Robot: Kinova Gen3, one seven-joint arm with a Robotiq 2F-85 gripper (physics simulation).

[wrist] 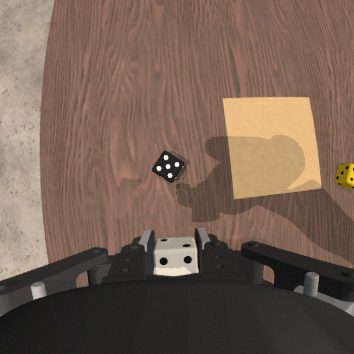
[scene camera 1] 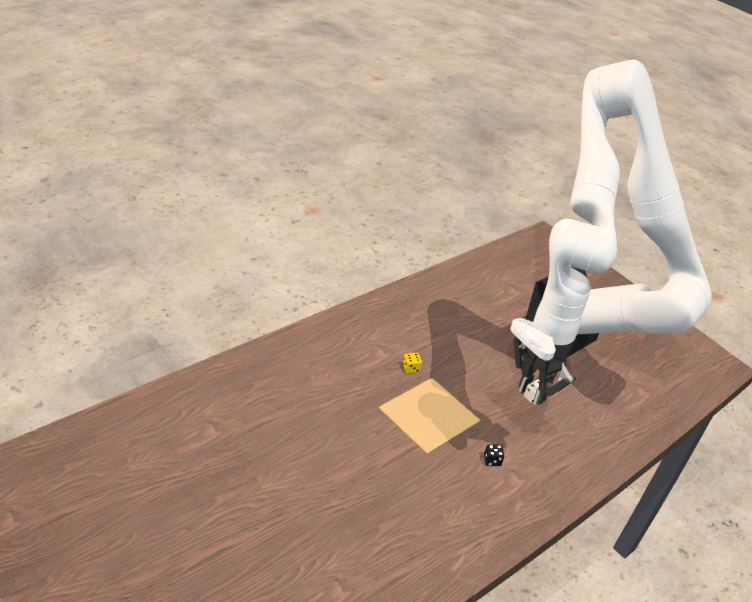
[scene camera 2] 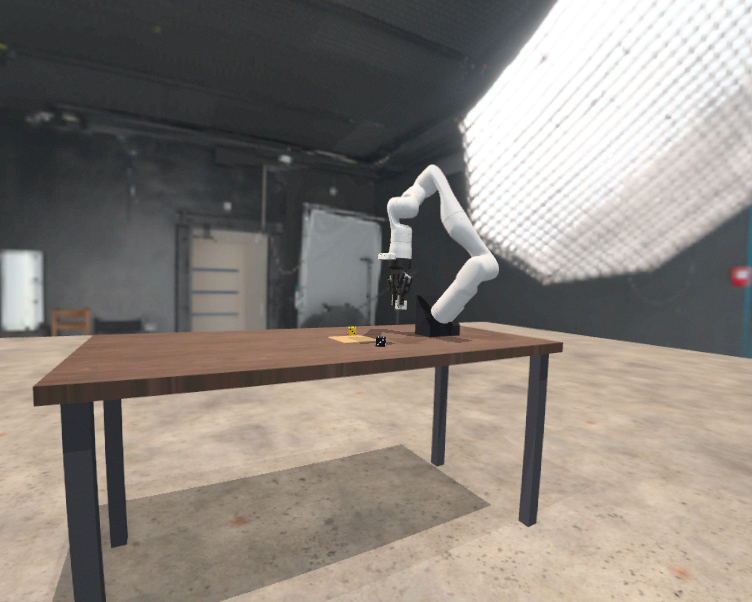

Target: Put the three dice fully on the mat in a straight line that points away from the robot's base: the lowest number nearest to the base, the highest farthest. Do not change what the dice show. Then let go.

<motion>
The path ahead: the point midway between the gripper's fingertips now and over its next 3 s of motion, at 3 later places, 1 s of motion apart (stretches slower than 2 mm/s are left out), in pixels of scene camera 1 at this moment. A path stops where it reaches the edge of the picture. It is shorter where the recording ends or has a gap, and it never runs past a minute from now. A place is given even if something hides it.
My gripper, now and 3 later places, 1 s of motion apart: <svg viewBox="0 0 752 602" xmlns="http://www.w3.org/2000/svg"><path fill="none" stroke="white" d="M530 397L445 372L448 402L456 378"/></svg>
</motion>
